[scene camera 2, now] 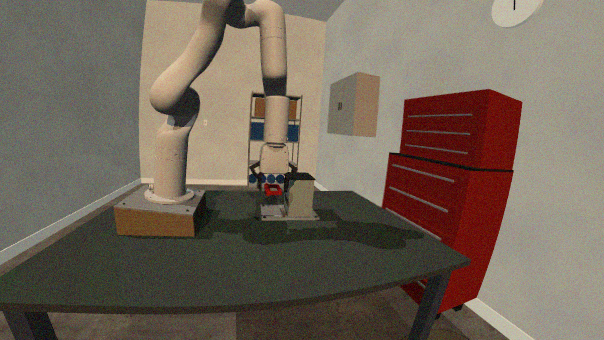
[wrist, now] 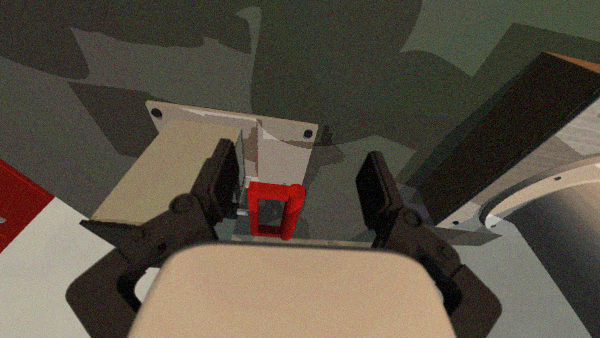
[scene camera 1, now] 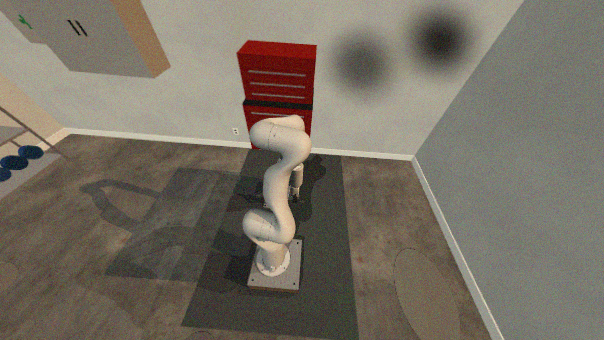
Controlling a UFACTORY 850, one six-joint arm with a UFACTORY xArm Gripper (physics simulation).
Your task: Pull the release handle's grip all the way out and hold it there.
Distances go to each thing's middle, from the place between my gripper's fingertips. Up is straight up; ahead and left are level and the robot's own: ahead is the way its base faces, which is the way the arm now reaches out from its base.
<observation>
The base plate (wrist: pixel 276 151) lies 14 cm below my hand, 13 cm to the left of it and 12 cm ahead of it.
</observation>
